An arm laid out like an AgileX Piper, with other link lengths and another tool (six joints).
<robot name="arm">
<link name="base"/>
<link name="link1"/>
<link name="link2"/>
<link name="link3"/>
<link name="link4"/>
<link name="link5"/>
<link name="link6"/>
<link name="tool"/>
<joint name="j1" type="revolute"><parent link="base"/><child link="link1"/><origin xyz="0 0 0.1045" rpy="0 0 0"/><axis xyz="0 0 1"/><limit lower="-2.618" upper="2.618"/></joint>
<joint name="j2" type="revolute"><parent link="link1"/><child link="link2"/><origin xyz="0 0 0" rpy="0 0 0"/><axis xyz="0 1 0"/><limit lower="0" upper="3.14"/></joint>
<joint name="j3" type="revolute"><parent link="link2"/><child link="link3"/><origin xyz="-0.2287 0 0.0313" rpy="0 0 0"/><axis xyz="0 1 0"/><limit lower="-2.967" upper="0"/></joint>
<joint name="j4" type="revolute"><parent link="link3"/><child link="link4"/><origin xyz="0.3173 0 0.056" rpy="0 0 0"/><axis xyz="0.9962 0 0.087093"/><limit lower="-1.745" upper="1.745"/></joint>
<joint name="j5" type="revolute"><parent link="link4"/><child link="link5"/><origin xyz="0 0 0" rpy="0 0 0"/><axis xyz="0 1 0"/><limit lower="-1.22" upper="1.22"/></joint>
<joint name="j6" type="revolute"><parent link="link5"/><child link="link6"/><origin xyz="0.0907 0 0.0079" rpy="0 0 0"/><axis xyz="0.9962 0 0.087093"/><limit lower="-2.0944" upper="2.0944"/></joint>
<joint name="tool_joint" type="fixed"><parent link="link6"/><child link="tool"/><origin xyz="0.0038 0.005 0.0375" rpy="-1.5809 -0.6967 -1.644"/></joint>
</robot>
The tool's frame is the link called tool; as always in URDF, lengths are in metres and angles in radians.
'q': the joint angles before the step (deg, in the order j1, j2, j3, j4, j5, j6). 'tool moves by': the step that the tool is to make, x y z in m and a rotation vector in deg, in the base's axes. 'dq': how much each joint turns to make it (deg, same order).
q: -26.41 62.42 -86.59 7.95 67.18 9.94
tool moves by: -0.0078 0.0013 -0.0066 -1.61 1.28 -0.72
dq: 0.01 -2.36 2.83 -1.97 0.01 -0.36
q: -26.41 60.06 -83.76 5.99 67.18 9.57
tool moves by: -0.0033 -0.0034 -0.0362 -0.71 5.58 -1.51
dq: 0.01 -3.35 8.03 -3.46 0.01 -0.02
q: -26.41 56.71 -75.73 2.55 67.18 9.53
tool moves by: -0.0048 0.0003 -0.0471 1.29 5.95 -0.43
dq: 0.00 -4.03 9.93 -1.49 0.01 -0.14
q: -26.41 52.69 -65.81 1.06 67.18 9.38
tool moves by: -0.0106 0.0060 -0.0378 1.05 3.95 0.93
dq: -0.02 -4.86 8.88 -0.04 0.00 -1.24
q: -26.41 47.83 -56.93 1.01 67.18 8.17
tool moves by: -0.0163 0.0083 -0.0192 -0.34 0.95 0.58
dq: 0.00 -5.89 6.59 -0.26 0.01 -0.80
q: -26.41 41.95 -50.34 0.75 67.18 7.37
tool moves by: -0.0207 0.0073 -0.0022 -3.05 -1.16 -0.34
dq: 0.00 -6.71 4.31 -2.13 0.00 -0.25
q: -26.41 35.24 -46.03 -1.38 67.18 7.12
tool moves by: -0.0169 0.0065 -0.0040 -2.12 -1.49 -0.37
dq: 0.00 -6.05 3.95 -1.29 -0.17 0.01
